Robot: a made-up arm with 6 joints.
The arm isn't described. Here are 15 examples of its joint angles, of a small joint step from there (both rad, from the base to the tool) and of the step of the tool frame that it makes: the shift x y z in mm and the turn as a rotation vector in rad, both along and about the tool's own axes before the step.
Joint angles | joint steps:
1: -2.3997 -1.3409 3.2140 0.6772 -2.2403 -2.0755 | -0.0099 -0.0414 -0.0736 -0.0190 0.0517 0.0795
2: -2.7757 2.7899 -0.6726 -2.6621 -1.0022 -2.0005 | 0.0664 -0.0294 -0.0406 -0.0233 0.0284 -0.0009
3: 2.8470 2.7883 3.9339 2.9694 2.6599 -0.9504 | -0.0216 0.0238 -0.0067 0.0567 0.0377 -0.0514
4: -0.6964 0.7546 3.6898 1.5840 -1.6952 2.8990 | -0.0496 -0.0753 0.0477 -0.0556 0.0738 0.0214
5: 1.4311 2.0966 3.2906 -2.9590 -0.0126 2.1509 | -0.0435 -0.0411 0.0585 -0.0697 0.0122 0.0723
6: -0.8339 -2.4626 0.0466 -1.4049 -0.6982 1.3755 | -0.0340 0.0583 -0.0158 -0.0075 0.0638 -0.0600
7: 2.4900 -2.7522 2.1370 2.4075 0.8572 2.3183 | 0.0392 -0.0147 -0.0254 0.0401 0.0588 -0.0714
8: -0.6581 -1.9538 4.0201 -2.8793 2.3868 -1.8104 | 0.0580 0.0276 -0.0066 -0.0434 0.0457 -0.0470
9: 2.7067 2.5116 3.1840 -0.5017 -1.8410 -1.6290 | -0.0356 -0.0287 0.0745 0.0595 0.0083 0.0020
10: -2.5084 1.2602 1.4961 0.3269 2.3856 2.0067 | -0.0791 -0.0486 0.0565 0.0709 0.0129 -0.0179
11: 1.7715 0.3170 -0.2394 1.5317 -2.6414 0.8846 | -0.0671 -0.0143 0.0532 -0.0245 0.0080 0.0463
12: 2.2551 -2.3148 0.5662 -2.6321 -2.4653 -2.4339 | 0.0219 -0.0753 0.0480 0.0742 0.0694 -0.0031
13: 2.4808 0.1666 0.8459 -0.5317 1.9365 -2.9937 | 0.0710 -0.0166 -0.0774 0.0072 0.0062 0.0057
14: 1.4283 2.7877 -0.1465 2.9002 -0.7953 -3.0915 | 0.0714 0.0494 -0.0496 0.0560 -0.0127 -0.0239
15: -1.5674 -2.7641 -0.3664 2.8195 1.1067 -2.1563 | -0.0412 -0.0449 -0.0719 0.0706 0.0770 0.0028
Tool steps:
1: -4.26 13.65 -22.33 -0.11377 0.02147 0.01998
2: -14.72 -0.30 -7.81 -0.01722 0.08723 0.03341
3: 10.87 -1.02 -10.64 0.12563 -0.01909 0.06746
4: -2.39 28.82 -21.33 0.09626 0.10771 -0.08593
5: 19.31 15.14 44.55 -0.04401 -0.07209 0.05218
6: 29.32 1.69 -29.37 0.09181 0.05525 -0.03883
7: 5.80 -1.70 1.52 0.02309 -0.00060 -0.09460
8: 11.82 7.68 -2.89 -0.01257 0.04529 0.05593
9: -56.58 -3.05 -2.77 -0.00250 -0.07964 0.11711
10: 47.90 56.00 -62.67 0.01244 -0.09510 -0.13581
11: 31.75 -36.82 -4.02 -0.06303 -0.04195 0.09193
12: 46.54 -22.89 -45.85 0.00216 -0.08897 0.06603
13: -30.38 -12.49 -18.85 -0.00155 -0.07995 0.02821
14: -8.29 -26.25 -48.94 -0.08742 0.06958 -0.01163
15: 20.63 34.48 -10.00 -0.06286 0.12929 0.04796
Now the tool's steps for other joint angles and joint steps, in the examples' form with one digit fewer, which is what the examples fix.
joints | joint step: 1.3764 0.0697 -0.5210 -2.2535 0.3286 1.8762 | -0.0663 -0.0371 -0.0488 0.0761 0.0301 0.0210
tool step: -2.0 -33.0 -6.0 -0.0496 -0.0084 -0.0879
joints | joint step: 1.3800 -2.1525 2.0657 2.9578 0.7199 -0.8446 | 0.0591 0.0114 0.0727 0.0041 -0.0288 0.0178
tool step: -15.6 7.7 -30.9 -0.0515 0.0988 -0.0372
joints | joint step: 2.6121 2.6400 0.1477 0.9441 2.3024 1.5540 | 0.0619 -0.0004 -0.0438 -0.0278 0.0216 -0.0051
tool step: -11.5 -10.4 10.1 0.0144 -0.0022 0.0446
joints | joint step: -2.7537 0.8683 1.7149 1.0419 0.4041 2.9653 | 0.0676 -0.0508 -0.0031 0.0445 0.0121 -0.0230
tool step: 21.0 8.2 -53.3 0.0214 0.0761 0.0076
